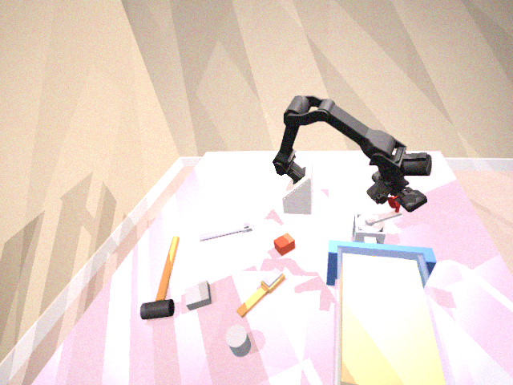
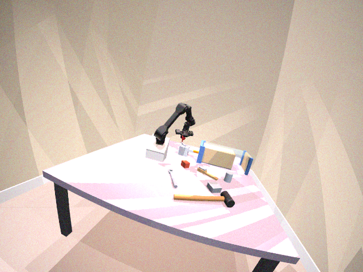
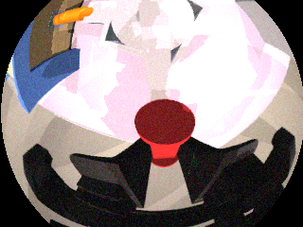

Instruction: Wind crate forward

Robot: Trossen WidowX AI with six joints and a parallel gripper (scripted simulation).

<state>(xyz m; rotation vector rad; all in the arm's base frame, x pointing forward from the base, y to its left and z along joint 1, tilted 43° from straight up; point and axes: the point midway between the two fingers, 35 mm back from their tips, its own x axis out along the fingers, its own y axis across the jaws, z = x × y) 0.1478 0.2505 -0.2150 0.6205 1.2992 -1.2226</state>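
The crank handle lies 5 cm to the right of my gripper tip, 3 cm below it and 2 cm ahead of it. From my gripper tip the other things lie so: grey winch 11 cm to the right, 10 cm below, 3 cm ahead; frame 21 cm ahead, 11 cm to the right, 3 cm below; red knob 1 cm to the right, 1 cm ahead.
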